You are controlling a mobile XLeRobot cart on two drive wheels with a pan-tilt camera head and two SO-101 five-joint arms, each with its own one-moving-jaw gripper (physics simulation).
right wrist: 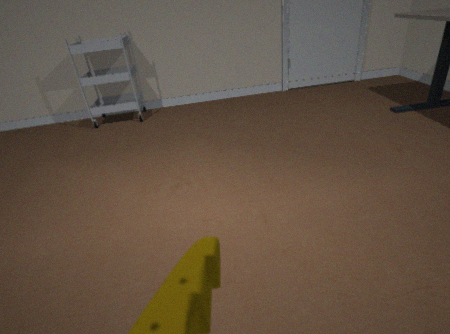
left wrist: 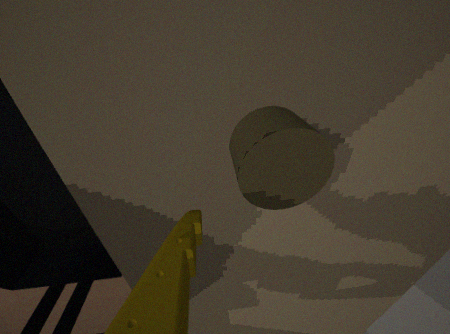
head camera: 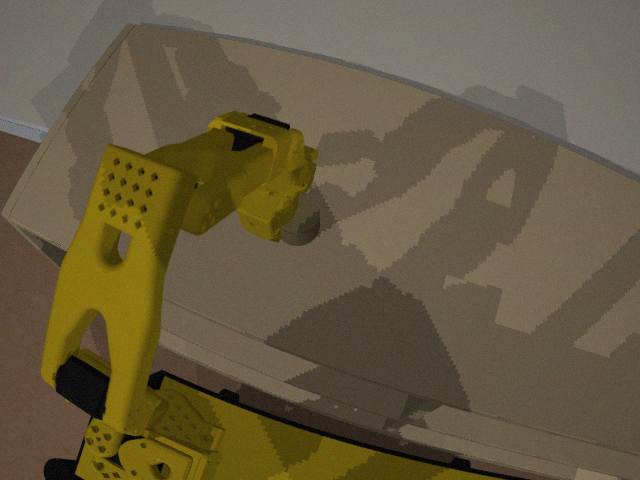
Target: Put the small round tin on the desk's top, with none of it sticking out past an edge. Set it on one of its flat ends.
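Where they show: left hand, its tool point: (left wrist: 201, 222) (head camera: 277, 235); right hand, its tool point: (right wrist: 218, 255); left arm's base, origin of its link: (head camera: 136, 445).
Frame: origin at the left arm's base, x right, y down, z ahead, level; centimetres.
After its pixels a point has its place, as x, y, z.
Note:
The small round tin (head camera: 305, 227) @[3.8, 13.2, 26.6] (left wrist: 287, 167) @[1.9, 13.2, 27.9], dull olive-brown, stands upright on a flat end on a long light-wood unit's top (head camera: 222, 273) @[-3.4, 16.5, 20.2] (left wrist: 125, 100) @[-1.1, 16.5, 20.4]. Part of the tin is hidden by my left gripper (head camera: 268, 219) (left wrist: 200, 220) in the head view. That gripper is fully open and empty above and beside the tin; in the left wrist view the tin lies up and right of its notched jaw. My right gripper (right wrist: 215, 242) is fully open and empty, over the floor. A desk (right wrist: 425, 16) @[-131.6, 6.2, -203.5] with a dark leg shows partly at the upper right of the right wrist view.
A grey wall (head camera: 413, 46) @[8.3, 12.2, 55.0] runs behind the wooden unit. My yellow cart base (head camera: 248, 428) @[7.5, 0.0, 5.0] is at its front edge. In the right wrist view, a white three-tier trolley (right wrist: 106, 78) @[94.2, 34.0, -286.3] stands at the left by the wall, and a pale door (right wrist: 325, 40) @[-120.6, 31.4, -318.6] is near the desk.

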